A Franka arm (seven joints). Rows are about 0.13 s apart.
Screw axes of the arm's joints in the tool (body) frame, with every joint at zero. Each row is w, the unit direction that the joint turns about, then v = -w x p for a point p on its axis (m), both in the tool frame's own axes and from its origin. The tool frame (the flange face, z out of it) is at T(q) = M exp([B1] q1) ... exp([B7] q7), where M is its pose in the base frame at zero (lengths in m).
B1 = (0, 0, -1, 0, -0.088, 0)
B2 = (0, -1, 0, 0.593, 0, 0.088)
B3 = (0, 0, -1, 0, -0.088, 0)
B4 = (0, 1, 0, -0.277, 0, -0.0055)
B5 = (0, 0, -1, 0, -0.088, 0)
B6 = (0, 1, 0, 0.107, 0, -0.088)
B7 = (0, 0, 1, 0, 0, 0)
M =
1 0 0 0.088
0 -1 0 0
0 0 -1 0.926
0 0 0 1
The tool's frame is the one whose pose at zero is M.
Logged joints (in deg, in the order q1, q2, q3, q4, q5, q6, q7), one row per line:
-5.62 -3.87 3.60 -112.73 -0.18 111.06 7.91
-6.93 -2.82 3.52 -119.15 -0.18 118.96 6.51
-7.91 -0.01 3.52 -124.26 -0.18 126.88 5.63
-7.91 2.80 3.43 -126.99 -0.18 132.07 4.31
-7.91 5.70 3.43 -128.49 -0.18 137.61 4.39
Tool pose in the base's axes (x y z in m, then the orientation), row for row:
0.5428 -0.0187 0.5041 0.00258 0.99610 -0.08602 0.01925
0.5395 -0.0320 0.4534 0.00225 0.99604 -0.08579 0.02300
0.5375 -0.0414 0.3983 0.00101 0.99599 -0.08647 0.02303
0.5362 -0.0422 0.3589 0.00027 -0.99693 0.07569 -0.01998
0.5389 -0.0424 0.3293 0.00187 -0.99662 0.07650 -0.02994
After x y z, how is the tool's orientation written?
As a quaternion, w x y z.
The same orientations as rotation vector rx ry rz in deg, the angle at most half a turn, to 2 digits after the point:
179.00 -15.46 3.46
179.03 -15.42 4.13
179.16 -15.55 4.14
-179.42 13.62 -3.60
-179.18 13.75 -5.38

